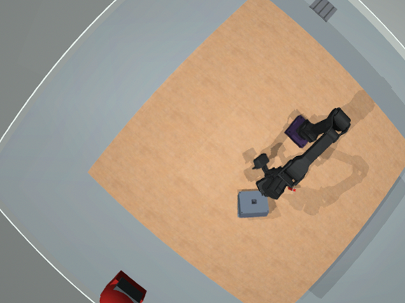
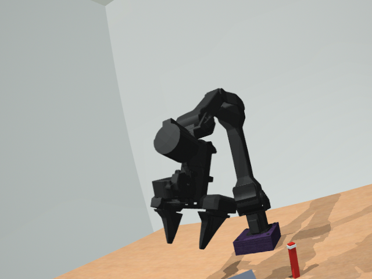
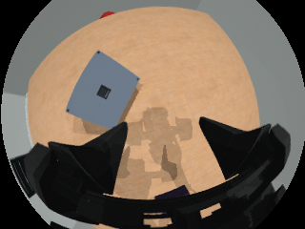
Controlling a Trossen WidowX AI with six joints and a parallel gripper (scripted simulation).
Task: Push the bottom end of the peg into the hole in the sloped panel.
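Now: gripper tip 90 mm past the red peg, 180 mm to the right of it and 70 mm above it. Also, from my gripper tip: panel (90 mm ahead, 90 mm to the left, 80 mm below).
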